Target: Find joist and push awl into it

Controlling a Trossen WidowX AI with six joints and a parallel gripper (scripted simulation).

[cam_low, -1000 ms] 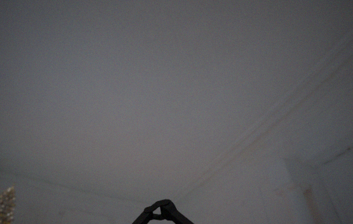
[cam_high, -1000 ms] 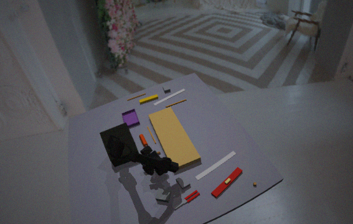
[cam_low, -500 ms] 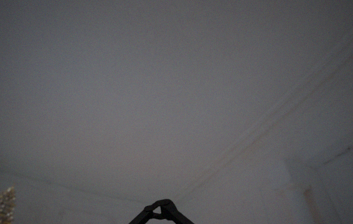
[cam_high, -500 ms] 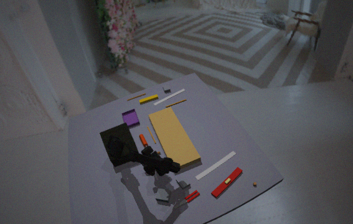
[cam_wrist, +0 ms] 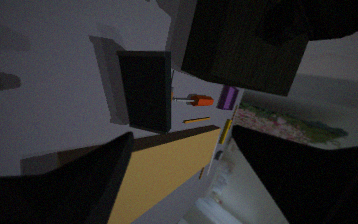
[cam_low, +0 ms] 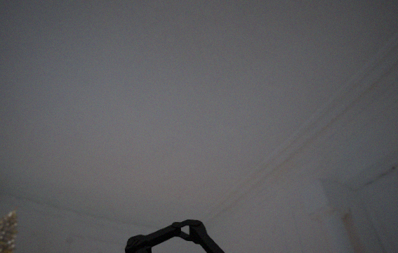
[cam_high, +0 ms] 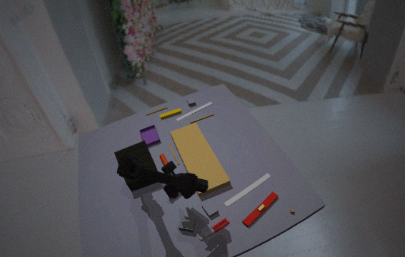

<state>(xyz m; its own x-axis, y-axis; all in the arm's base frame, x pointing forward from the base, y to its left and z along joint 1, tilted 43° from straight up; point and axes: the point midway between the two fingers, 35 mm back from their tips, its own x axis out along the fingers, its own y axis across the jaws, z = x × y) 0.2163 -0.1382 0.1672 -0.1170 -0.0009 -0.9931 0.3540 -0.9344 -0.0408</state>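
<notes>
Now: the stud finder 10 mm behind my gripper tip, 60 mm to the left of it and 110 mm below it. The rest, counted from my gripper tip: purple tray (80 mm behind, 520 mm to the left, 120 mm below); then red level (340 mm ahead, 270 mm to the right, 120 mm below); then yellow bar (110 mm ahead, 680 mm to the left, 130 mm below).
</notes>
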